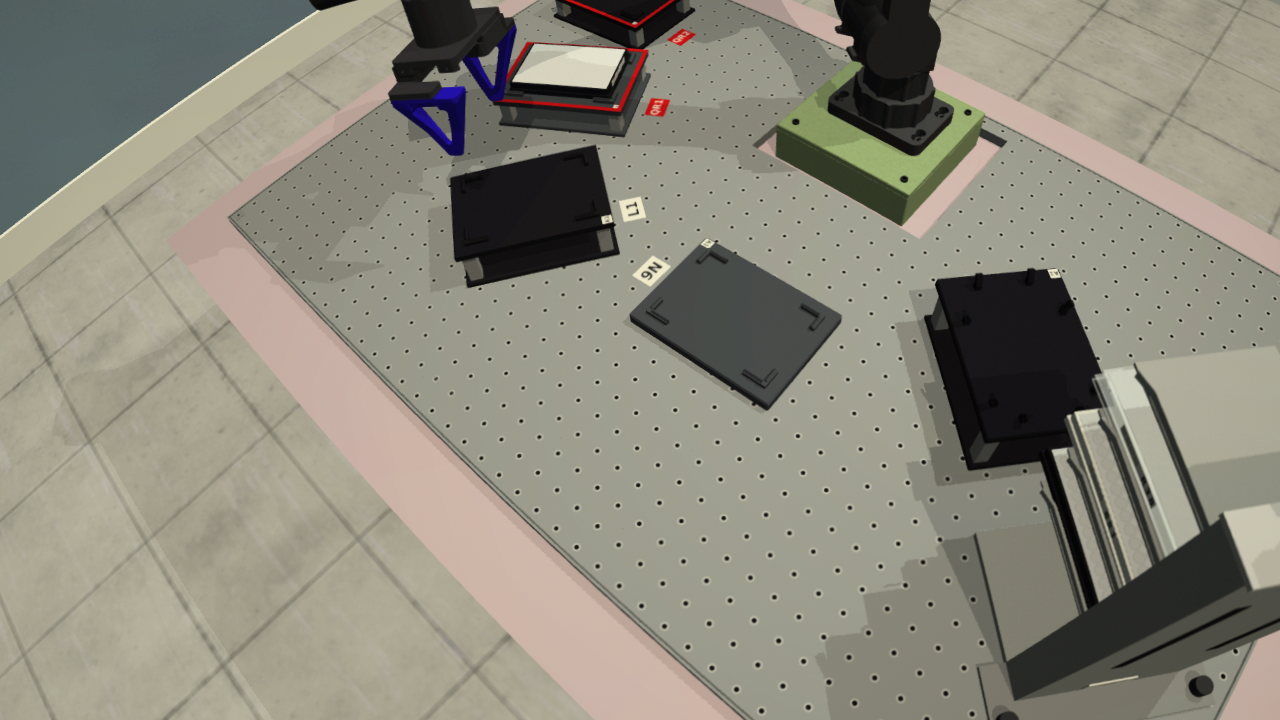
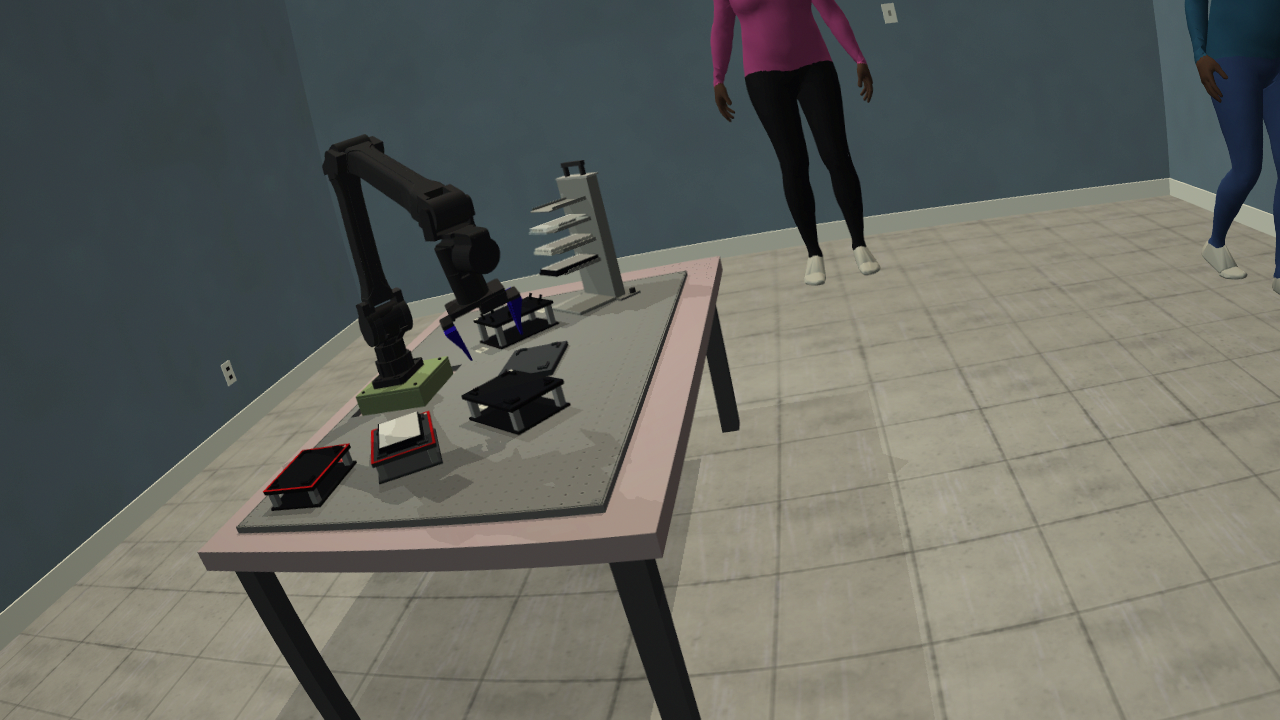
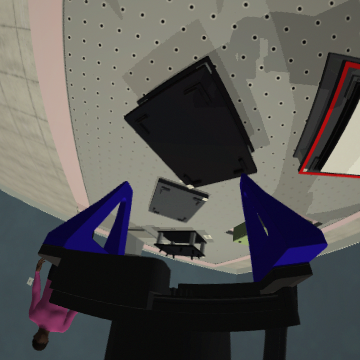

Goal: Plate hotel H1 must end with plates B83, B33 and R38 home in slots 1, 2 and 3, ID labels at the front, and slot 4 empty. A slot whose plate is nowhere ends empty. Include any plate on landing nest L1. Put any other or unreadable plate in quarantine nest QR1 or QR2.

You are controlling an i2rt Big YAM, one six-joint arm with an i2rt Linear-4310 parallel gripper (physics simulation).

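Where they show: gripper, between the fingertips: (image 1: 477,126) (image 2: 496,346) (image 3: 182,182); arm's base, origin of its link: (image 1: 889,114) (image 2: 399,376).
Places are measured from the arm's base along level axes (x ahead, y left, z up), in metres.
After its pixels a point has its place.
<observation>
My gripper (image 1: 477,124) {x 0.365, y -0.242, z 0.103 m} (image 2: 494,346) {x 0.365, y -0.242, z 0.103 m} (image 3: 182,182) {x 0.365, y -0.242, z 0.103 m} is open and empty, raised above the board near landing nest L1. Nest L1 (image 1: 532,201) {x 0.354, y -0.201, z 0.013 m} (image 2: 512,391) {x 0.364, y -0.229, z 0.013 m} (image 3: 195,125) {x 0.365, y -0.238, z 0.013 m} is black and bare on top. A plate (image 1: 569,67) {x 0.178, y -0.334, z 0.017 m} (image 2: 400,431) {x 0.185, y -0.349, z 0.017 m} (image 3: 346,145) {x 0.191, y -0.318, z 0.018 m} with a pale top and dark body sits in red-rimmed nest QR1 (image 1: 559,120) {x 0.219, y -0.320, z -0.032 m} (image 2: 407,465) {x 0.196, y -0.384, z -0.032 m}. Nest QR2 (image 2: 308,470) {x 0.014, y -0.439, z 0.003 m} holds no plate. Plate hotel H1 (image 1: 1136,604) {x 0.428, y 0.410, z 0.183 m} (image 2: 601,241) {x 0.418, y 0.403, z 0.115 m} has a dark-edged plate (image 2: 569,265) {x 0.338, y 0.359, z 0.082 m} lowest and two pale plates (image 2: 563,243) {x 0.332, y 0.374, z 0.135 m} (image 2: 559,223) {x 0.336, y 0.370, z 0.187 m} above; its top shelf (image 2: 556,205) {x 0.325, y 0.418, z 0.225 m} looks bare. No plate IDs are readable.
A low grey nest (image 1: 738,322) {x 0.316, y 0.040, z -0.025 m} (image 2: 537,358) {x 0.323, y 0.032, z -0.025 m} (image 3: 178,200) {x 0.310, y 0.000, z -0.025 m} lies between L1 and the hotel. A black stand with pegs (image 1: 1020,349) {x 0.206, y 0.266, z 0.023 m} (image 2: 516,313) (image 3: 181,242) {x 0.181, y 0.323, z -0.030 m} is beside the hotel. The arm stands on a green base (image 1: 872,152) {x 0.065, y 0.020, z 0.000 m} (image 2: 407,391) {x 0.063, y -0.087, z -0.007 m}. Two people stand beyond the table.
</observation>
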